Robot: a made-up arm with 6 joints. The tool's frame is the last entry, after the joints. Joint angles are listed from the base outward.
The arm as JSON. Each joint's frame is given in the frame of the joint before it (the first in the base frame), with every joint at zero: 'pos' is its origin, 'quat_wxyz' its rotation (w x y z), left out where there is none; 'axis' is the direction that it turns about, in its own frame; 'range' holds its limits. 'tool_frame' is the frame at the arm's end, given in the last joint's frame.
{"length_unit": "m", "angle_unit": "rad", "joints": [
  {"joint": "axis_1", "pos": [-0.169, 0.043, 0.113], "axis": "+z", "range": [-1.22, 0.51]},
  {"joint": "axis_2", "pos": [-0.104, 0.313, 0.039], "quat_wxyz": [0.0, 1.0, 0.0, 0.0], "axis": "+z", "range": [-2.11, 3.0]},
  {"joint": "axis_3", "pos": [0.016, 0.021, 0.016], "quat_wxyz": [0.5, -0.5, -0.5, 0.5], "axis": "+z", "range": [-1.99, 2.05]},
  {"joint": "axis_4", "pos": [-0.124, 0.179, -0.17], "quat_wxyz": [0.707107, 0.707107, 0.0, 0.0], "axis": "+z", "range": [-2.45, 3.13]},
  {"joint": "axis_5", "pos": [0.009, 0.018, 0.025], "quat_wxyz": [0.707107, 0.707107, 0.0, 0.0], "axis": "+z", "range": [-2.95, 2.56]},
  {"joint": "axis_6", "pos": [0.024, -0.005, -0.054], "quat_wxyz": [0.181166, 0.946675, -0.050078, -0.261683], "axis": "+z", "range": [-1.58, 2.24]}
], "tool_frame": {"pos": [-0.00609, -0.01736, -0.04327], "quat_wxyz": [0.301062, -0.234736, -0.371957, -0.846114]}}
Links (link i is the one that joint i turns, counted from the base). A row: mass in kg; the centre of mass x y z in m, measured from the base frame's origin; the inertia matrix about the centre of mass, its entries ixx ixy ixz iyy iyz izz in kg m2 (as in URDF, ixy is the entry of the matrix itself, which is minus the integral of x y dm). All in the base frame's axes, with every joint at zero. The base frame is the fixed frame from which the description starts. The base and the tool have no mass.
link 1: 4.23; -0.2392 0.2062 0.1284; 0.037 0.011 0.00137 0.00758 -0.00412 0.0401
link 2: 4.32; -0.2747 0.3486 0.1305; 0.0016 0 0 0.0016 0 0.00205
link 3: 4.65; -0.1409 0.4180 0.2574; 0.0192 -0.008 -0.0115 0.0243 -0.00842 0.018
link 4: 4.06; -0.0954 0.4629 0.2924; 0.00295 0 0 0.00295 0 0.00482
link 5: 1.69; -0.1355 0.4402 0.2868; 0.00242 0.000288 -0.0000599 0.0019 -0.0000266 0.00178
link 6: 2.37; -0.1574 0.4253 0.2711; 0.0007 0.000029 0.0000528 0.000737 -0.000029 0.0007
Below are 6 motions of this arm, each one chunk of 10 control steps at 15 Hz.
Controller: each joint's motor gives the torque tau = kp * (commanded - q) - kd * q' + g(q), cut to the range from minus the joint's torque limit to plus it. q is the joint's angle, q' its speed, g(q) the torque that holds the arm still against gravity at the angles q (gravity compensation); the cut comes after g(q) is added. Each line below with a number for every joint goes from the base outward.
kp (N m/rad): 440 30 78 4.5 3 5.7
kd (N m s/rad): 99 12 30 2.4 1.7 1.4
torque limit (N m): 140 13 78 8.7 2.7 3.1
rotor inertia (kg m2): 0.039 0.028 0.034 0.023 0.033 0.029
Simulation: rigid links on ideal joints. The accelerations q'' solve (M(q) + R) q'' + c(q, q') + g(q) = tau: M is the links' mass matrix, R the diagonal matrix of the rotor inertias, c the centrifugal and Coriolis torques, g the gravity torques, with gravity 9.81 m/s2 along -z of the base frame. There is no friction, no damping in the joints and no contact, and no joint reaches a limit. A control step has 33 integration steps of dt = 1/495 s. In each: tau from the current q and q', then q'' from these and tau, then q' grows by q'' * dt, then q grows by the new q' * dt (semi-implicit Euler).
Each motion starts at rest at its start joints. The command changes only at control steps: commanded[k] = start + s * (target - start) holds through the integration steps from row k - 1 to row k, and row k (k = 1, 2, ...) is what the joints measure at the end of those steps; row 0 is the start. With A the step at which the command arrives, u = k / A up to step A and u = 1 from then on. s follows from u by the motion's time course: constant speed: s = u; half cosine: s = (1 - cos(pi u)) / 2; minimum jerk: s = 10 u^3 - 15 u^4 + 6 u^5; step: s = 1 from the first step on.
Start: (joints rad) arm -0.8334 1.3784 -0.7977 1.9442 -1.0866 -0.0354
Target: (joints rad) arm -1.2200 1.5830 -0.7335 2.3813 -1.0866 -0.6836
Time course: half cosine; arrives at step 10
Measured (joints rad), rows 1 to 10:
1: -0.8356 1.3795 -0.7977 1.9452 -1.0868 -0.0383
2: -0.8440 1.3834 -0.7974 1.9494 -1.0874 -0.0500
3: -0.8610 1.3908 -0.7964 1.9585 -1.0882 -0.0751
4: -0.8874 1.4018 -0.7942 1.9736 -1.0890 -0.1156
5: -0.9226 1.4158 -0.7907 1.9948 -1.0896 -0.1707
6: -0.9643 1.4322 -0.7860 2.0215 -1.0898 -0.2374
7: -1.0094 1.4498 -0.7801 2.0525 -1.0896 -0.3110
8: -1.0543 1.4675 -0.7736 2.0856 -1.0891 -0.3855
9: -1.0951 1.4839 -0.7670 2.1188 -1.0882 -0.4546
10: -1.1281 1.4979 -0.7608 2.1496 -1.0872 -0.5122

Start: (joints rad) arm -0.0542 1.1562 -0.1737 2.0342 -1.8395 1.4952
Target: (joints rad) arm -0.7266 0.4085 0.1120 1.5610 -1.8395 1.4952
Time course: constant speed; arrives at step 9
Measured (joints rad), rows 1 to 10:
1: -0.0711 1.1531 -0.1733 2.0286 -1.8391 1.4955
2: -0.1033 1.1399 -0.1684 2.0203 -1.8401 1.4966
3: -0.1468 1.1147 -0.1587 2.0072 -1.8415 1.4977
4: -0.1987 1.0784 -0.1446 1.9887 -1.8423 1.4982
5: -0.2568 1.0324 -0.1268 1.9650 -1.8426 1.4983
6: -0.3194 0.9786 -0.1060 1.9369 -1.8422 1.4980
7: -0.3852 0.9182 -0.0827 1.9050 -1.8414 1.4974
8: -0.4535 0.8527 -0.0576 1.8699 -1.8404 1.4967
9: -0.5235 0.7832 -0.0309 1.8323 -1.8391 1.4959
10: -0.5789 0.7183 -0.0037 1.8028 -1.8407 1.4960

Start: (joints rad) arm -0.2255 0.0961 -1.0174 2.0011 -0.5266 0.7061
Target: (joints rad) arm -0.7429 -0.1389 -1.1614 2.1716 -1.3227 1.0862
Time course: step
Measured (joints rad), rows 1 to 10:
1: -0.3368 0.0761 -1.0323 1.9535 -0.5799 0.7758
2: -0.4457 0.0347 -1.0524 1.9872 -0.6629 0.8540
3: -0.5261 -0.0023 -1.0686 2.0240 -0.7402 0.9137
4: -0.5850 -0.0312 -1.0828 2.0536 -0.8093 0.9585
5: -0.6280 -0.0531 -1.0953 2.0767 -0.8707 0.9921
6: -0.6593 -0.0695 -1.1062 2.0947 -0.9250 1.0171
7: -0.6821 -0.0822 -1.1155 2.1088 -0.9728 1.0358
8: -0.6987 -0.0921 -1.1233 2.1199 -1.0148 1.0495
9: -0.7108 -0.1000 -1.1298 2.1287 -1.0516 1.0596
10: -0.7196 -0.1065 -1.1352 2.1359 -1.0839 1.0670

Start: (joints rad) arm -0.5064 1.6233 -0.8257 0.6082 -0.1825 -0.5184
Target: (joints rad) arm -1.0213 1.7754 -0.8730 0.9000 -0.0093 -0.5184
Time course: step
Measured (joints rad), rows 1 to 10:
1: -0.6185 1.6581 -0.8480 0.6246 -0.1762 -0.5270
2: -0.7262 1.6870 -0.8541 0.6529 -0.1593 -0.5227
3: -0.8060 1.7042 -0.8564 0.6816 -0.1420 -0.5187
4: -0.8644 1.7160 -0.8577 0.7079 -0.1262 -0.5164
5: -0.9071 1.7251 -0.8588 0.7314 -0.1122 -0.5153
6: -0.9381 1.7325 -0.8600 0.7520 -0.0999 -0.5149
7: -0.9608 1.7388 -0.8612 0.7700 -0.0890 -0.5149
8: -0.9773 1.7442 -0.8625 0.7859 -0.0796 -0.5152
9: -0.9892 1.7489 -0.8637 0.7997 -0.0713 -0.5156
10: -0.9980 1.7529 -0.8649 0.8119 -0.0640 -0.5160

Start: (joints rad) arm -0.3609 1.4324 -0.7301 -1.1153 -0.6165 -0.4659
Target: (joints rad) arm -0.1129 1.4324 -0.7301 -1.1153 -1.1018 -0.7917
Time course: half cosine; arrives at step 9
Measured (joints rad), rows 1 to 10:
1: -0.3592 1.4320 -0.7299 -1.1148 -0.6177 -0.4678
2: -0.3527 1.4310 -0.7293 -1.1135 -0.6225 -0.4754
3: -0.3396 1.4295 -0.7285 -1.1120 -0.6333 -0.4911
4: -0.3194 1.4281 -0.7278 -1.1106 -0.6515 -0.5158
5: -0.2932 1.4272 -0.7274 -1.1096 -0.6771 -0.5484
6: -0.2631 1.4271 -0.7273 -1.1093 -0.7091 -0.5864
7: -0.2319 1.4278 -0.7277 -1.1097 -0.7454 -0.6263
8: -0.2028 1.4293 -0.7284 -1.1109 -0.7833 -0.6641
9: -0.1790 1.4313 -0.7295 -1.1127 -0.8196 -0.6958
10: -0.1612 1.4334 -0.7306 -1.1145 -0.8522 -0.7201

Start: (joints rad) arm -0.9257 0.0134 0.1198 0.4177 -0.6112 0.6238
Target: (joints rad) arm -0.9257 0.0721 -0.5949 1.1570 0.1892 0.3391
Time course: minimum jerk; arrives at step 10
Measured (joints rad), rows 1 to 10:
1: -0.9257 0.0133 0.1190 0.4185 -0.6106 0.6233
2: -0.9257 0.0125 0.1134 0.4238 -0.6065 0.6200
3: -0.9256 0.0112 0.0976 0.4381 -0.5946 0.6109
4: -0.9253 0.0100 0.0674 0.4647 -0.5710 0.5937
5: -0.9251 0.0097 0.0214 0.5041 -0.5340 0.5682
6: -0.9248 0.0111 -0.0383 0.5547 -0.4845 0.5361
7: -0.9247 0.0149 -0.1070 0.6124 -0.4258 0.5005
8: -0.9247 0.0213 -0.1778 0.6720 -0.3631 0.4656
9: -0.9250 0.0298 -0.2441 0.7285 -0.3020 0.4350
10: -0.9254 0.0391 -0.3017 0.7789 -0.2464 0.4108

